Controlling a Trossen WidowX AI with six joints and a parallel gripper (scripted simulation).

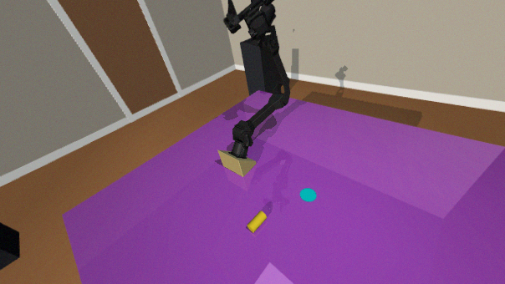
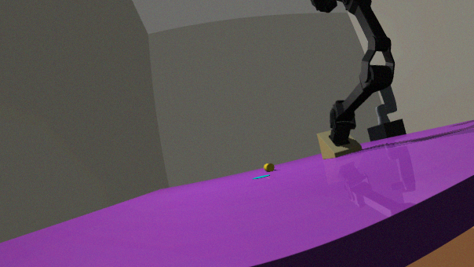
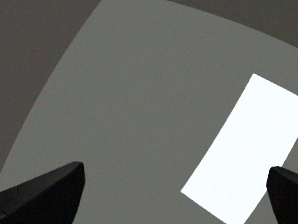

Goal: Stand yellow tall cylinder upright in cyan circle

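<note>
The yellow cylinder lies 250 mm ahead of my gripper tip, 330 mm to the right of it and 620 mm below it. From my gripper tip the other things lie so: cyan circle (330 mm ahead, 130 mm to the right, 640 mm below).
</note>
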